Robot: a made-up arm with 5 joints.
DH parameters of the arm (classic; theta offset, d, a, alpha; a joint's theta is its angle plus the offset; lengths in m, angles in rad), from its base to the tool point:
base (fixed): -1.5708 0.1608 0 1.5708
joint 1: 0 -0.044 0.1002 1.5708
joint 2: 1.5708 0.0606 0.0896 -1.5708
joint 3: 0 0.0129 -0.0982 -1.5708
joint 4: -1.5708 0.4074 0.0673 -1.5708
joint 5: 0 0.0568 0.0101 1.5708
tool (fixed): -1.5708 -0.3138 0 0
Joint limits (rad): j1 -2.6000..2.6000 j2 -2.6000..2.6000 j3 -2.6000..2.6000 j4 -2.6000..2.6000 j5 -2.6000..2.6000
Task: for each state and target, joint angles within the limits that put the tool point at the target. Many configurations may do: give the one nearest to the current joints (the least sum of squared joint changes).
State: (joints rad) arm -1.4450 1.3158 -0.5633 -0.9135 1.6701
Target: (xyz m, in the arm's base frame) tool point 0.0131 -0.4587 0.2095
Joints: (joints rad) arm -1.8601 1.5873 -0.1055 -1.1261 1.9137
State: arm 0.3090 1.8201 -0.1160 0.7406 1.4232
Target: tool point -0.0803 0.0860 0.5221
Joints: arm 0.1807 2.0951 -0.5492 0.9821 1.3962
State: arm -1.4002 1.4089 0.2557 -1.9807 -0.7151
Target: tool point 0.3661 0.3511 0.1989
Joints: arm -2.3052 0.6723 1.0072 -1.4215 -0.9169
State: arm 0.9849 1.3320 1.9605 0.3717 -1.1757
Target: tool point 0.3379 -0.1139 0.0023
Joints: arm 0.8165 0.9069 2.1846 0.0906 -0.8506
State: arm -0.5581 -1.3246 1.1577 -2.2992 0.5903
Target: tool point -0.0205 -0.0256 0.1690
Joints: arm -0.5728 -1.0892 1.0658 -1.7998 0.6751
